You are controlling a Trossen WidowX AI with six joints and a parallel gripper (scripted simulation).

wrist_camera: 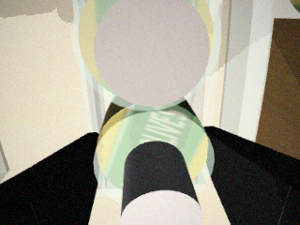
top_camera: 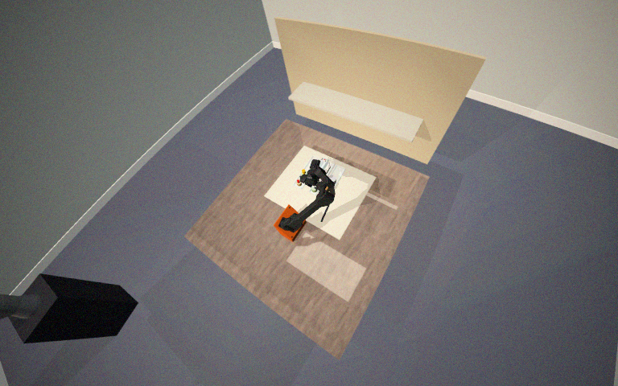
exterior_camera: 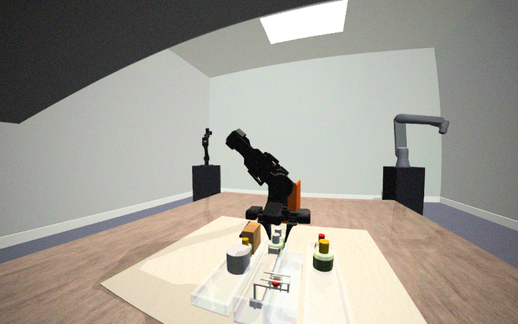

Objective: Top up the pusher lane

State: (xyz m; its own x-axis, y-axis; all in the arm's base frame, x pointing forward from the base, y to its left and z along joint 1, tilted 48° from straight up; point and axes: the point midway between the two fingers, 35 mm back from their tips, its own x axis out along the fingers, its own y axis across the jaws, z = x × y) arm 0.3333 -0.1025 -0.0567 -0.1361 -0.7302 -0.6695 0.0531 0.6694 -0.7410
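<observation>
The brown box is 80 mm to the right of my gripper tip, 10 mm ahead of it and 10 mm above it. The rest, counted from my gripper tip: grey cylinder 110 mm ahead, 90 mm to the right.
</observation>
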